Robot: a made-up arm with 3 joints.
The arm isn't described. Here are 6 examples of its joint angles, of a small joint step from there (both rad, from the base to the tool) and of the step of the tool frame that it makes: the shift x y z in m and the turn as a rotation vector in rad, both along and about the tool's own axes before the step.
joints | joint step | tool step
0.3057 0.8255 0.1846 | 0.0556 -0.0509 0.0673 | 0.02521 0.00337 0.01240 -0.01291 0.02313 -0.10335
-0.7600 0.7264 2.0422 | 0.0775 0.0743 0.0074 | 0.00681 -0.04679 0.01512 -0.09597 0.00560 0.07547
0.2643 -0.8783 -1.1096 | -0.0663 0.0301 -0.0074 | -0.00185 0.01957 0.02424 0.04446 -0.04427 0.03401
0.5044 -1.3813 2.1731 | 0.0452 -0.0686 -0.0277 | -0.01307 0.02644 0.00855 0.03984 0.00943 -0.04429
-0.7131 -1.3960 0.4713 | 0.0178 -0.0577 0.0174 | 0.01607 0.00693 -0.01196 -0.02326 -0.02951 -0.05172
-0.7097 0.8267 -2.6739 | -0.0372 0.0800 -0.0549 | 0.01451 0.03245 0.00033 0.08566 -0.06382 -0.00128
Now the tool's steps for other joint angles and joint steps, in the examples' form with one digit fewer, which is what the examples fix.
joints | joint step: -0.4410 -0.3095 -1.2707 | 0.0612 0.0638 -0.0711
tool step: 0.0158 0.0102 0.0111 0.0927 0.0083 -0.0307
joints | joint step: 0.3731 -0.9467 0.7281 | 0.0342 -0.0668 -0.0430
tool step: 0.0196 0.0210 -0.0068 0.0101 -0.0420 -0.0287
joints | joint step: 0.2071 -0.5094 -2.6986 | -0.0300 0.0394 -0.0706
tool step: 0.0159 0.0223 0.0023 0.0684 -0.0596 0.0582
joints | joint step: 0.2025 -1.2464 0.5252 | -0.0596 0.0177 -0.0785
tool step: -0.0046 0.0010 0.0216 0.1042 -0.0327 0.0633
